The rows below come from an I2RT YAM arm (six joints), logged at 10 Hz.
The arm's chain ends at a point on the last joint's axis. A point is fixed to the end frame.
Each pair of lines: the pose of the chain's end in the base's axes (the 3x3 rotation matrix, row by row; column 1 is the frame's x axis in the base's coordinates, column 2 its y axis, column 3 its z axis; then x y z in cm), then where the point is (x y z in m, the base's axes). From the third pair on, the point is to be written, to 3 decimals.
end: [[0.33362 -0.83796 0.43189], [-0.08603 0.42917 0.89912], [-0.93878 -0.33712 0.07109]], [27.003 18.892 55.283]
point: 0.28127 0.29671 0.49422
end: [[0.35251 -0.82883 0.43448], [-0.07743 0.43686 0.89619], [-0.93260 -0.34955 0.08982]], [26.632 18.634 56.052]
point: 0.27926 0.29470 0.50334
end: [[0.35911 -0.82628 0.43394], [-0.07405 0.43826 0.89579], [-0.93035 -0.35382 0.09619]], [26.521 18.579 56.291]
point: 0.279 0.294 0.506
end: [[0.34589 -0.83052 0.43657], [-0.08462 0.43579 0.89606], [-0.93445 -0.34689 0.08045]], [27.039 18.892 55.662]
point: 0.283 0.297 0.499
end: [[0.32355 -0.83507 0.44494], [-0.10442 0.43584 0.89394], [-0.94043 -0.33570 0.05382]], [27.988 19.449 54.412]
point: 0.292 0.301 0.484
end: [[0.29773 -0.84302 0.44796], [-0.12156 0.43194 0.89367], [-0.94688 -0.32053 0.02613]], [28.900 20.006 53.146]
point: 0.300 0.306 0.469
